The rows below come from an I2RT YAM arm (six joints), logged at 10 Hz.
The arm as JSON. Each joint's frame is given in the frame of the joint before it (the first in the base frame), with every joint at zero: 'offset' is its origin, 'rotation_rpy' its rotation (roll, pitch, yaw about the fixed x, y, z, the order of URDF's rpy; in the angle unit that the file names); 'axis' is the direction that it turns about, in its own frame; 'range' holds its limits. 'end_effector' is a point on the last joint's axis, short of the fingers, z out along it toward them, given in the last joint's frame.
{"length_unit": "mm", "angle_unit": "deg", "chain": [
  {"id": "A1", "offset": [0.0, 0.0, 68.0], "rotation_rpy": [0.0, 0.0, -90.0], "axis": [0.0, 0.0, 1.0], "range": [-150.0, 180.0]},
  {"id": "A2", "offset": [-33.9, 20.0, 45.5], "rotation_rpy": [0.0, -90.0, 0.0], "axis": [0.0, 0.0, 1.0], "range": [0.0, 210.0]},
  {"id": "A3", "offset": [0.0, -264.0, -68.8], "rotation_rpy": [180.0, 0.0, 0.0], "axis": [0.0, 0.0, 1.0], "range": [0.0, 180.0]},
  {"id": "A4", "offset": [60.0, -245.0, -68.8], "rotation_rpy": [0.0, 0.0, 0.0], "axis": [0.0, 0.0, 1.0], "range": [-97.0, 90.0]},
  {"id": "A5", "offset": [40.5, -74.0, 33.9], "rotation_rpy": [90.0, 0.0, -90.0], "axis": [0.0, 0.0, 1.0], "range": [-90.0, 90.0]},
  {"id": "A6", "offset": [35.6, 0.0, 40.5], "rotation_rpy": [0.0, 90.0, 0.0], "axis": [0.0, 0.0, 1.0], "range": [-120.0, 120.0]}
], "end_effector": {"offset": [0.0, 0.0, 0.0], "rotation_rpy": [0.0, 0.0, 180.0]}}
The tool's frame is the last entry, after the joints.
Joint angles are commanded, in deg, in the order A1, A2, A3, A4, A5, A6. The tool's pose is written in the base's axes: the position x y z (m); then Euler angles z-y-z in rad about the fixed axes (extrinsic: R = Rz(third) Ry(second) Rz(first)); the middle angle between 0 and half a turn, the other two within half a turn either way. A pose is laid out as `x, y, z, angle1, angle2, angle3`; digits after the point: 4 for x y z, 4 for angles.
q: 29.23, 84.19, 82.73, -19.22, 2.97, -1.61
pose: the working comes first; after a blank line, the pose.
Where each joint sits with the arm in this pose, in the base's axes (m; each line is computed from the numbers above, not from the rounded line before):
A1: 0.0000 0.0000 0.0680
A2: 0.0009 0.0393 0.1135
A3: 0.0112 -0.0337 0.3761
A4: 0.1926 0.1466 0.4299
A5: 0.2821 0.1579 0.4416
A6: 0.2995 0.1655 0.3912
the tool: 0.2995 0.1655 0.3912

0.2995, 0.1655, 0.3912, -0.0477, 1.9312, 0.4548
